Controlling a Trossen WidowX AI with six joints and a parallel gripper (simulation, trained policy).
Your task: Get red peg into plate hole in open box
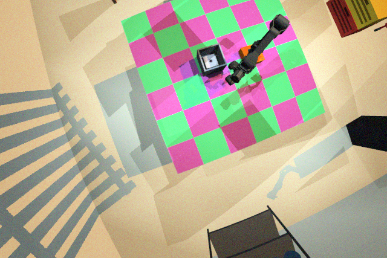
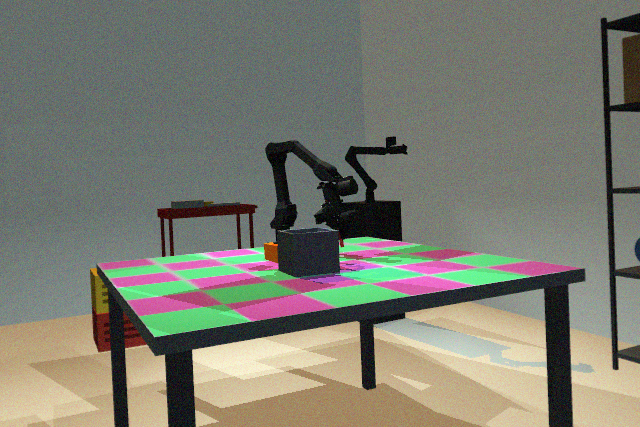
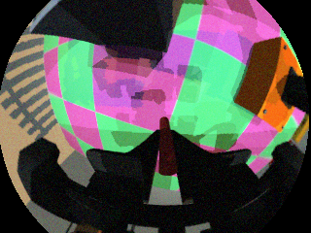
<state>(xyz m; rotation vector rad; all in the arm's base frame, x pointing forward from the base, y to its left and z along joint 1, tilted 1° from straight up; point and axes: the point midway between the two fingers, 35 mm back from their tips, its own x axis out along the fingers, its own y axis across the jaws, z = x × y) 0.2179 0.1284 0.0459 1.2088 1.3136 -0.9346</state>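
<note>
My gripper tip is 10 cm short of the grey plate, 20 cm to the left of it and 4 cm above it. From my gripper tip the other things lie so: red peg: 1 cm above.
</note>
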